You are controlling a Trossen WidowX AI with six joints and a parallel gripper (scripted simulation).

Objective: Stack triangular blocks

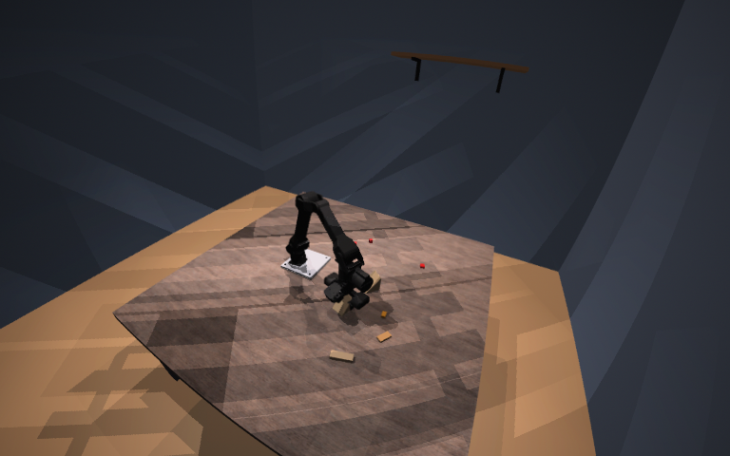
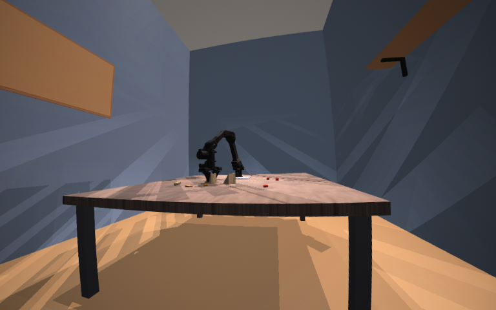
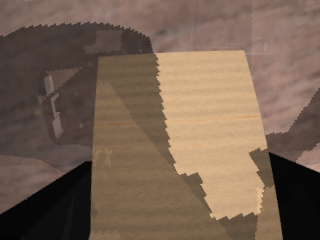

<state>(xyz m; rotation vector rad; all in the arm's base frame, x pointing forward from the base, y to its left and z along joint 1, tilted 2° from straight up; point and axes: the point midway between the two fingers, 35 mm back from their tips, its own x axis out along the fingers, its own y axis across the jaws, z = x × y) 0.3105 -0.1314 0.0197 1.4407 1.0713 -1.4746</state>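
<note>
Right now my gripper tip is 10 mm below the tan triangular block. Also, from my gripper tip: small orange cube: 150 mm ahead, 30 mm to the left; red bit: 220 mm ahead, 380 mm to the left.
</note>
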